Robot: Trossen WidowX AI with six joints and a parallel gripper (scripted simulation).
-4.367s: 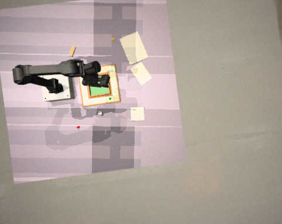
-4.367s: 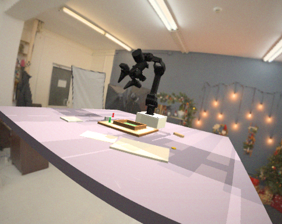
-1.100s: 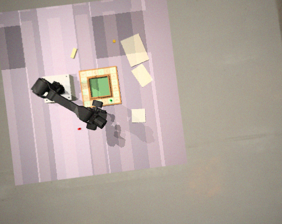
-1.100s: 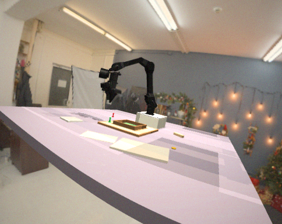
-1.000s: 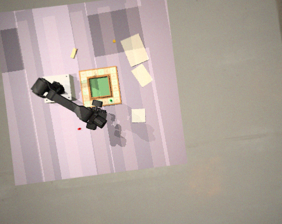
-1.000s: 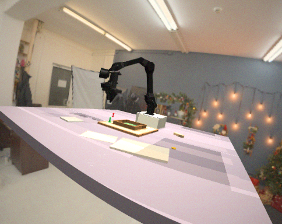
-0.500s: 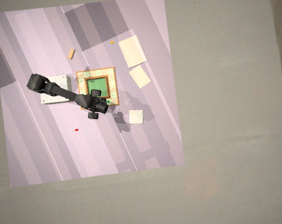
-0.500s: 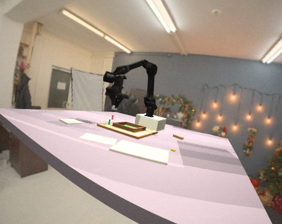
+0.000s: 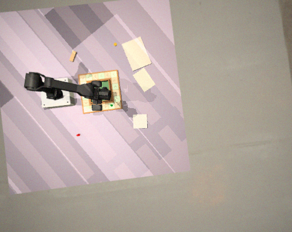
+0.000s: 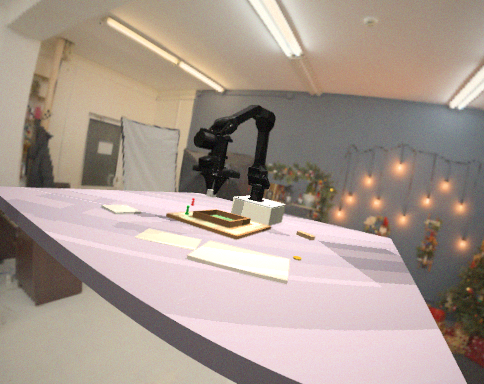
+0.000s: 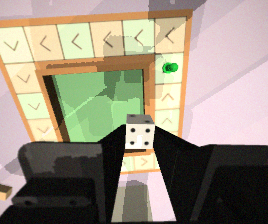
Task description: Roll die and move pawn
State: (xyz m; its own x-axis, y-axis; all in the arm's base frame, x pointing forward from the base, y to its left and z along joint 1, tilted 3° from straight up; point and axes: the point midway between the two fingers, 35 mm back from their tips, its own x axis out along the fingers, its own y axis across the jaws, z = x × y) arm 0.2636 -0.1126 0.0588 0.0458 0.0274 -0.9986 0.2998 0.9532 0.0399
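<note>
My gripper tip is now 40 mm short of the green pawn, 60 mm to the left of it and 70 mm above it. The rest, counted from my gripper tip: white die: right at my gripper tip; red pawn: 250 mm behind, 190 mm to the right, 80 mm below; green dice tray: 60 mm to the left, 90 mm below.
</note>
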